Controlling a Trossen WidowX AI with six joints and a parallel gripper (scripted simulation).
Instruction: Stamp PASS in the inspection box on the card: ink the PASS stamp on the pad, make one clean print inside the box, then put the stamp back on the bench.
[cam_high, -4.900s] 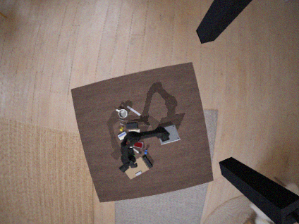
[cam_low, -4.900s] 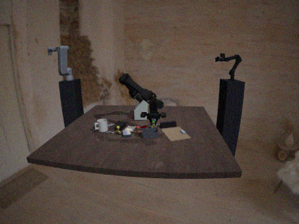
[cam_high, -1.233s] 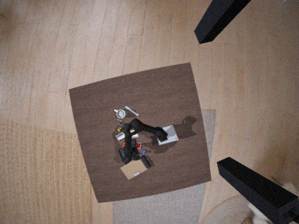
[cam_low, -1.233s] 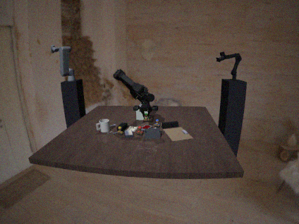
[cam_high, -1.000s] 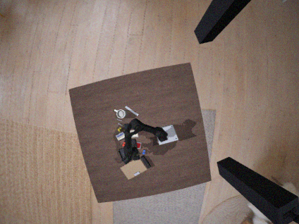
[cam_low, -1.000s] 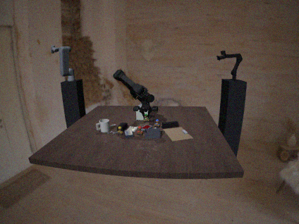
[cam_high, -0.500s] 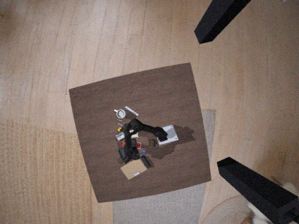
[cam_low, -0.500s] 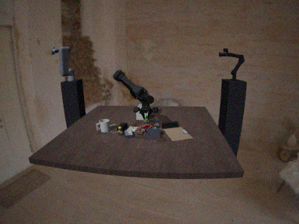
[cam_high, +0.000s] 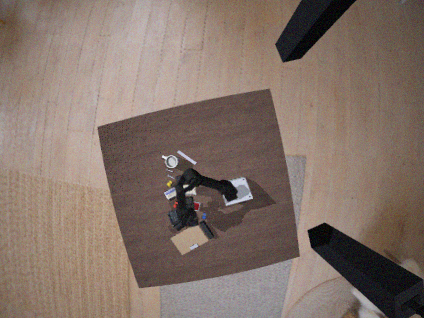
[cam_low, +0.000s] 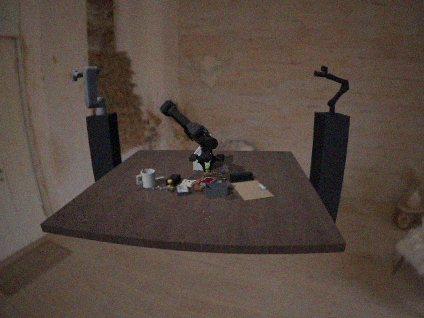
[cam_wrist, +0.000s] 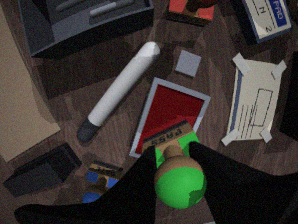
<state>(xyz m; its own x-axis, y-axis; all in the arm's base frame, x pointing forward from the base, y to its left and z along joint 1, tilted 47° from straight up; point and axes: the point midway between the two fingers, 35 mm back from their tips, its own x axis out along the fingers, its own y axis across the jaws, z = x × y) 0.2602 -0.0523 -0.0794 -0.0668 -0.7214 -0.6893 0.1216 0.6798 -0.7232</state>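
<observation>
The red ink pad is 60 mm below my gripper tip and 10 mm behind it. Round my gripper tip: white marker: 60 mm to the left, 60 mm below, 30 mm ahead; then green-knobbed stamp: right at my gripper tip; then blue-knobbed stamp: 90 mm to the left, 50 mm below, 50 mm behind.
</observation>
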